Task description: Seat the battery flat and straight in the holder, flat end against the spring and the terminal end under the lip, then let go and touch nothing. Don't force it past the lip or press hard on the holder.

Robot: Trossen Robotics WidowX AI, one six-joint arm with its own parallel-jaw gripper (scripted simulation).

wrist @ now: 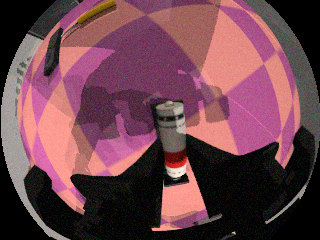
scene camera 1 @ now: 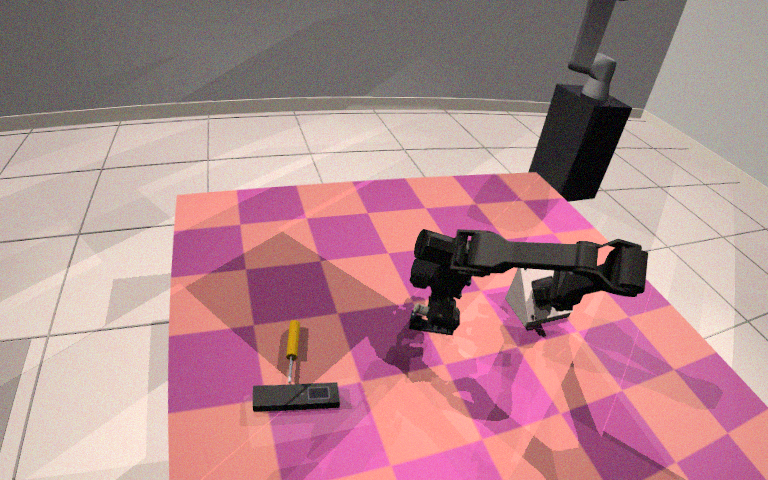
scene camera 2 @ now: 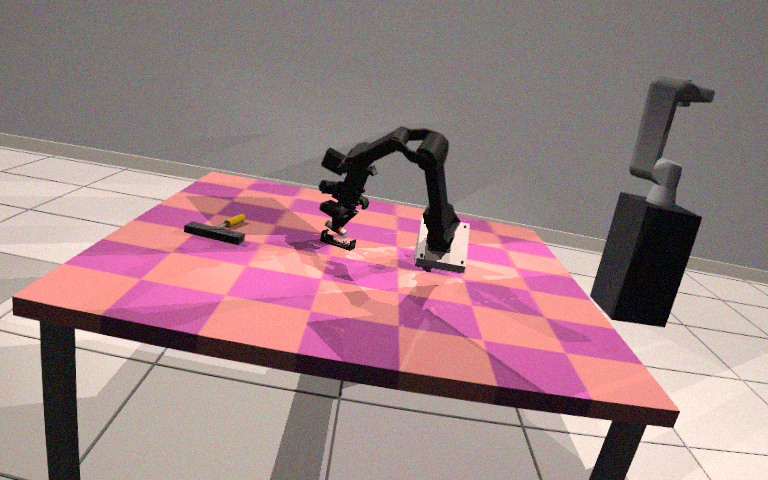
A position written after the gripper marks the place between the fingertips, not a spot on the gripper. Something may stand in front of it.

The gripper (scene camera 1: 428,314) carries a battery (wrist: 170,117).
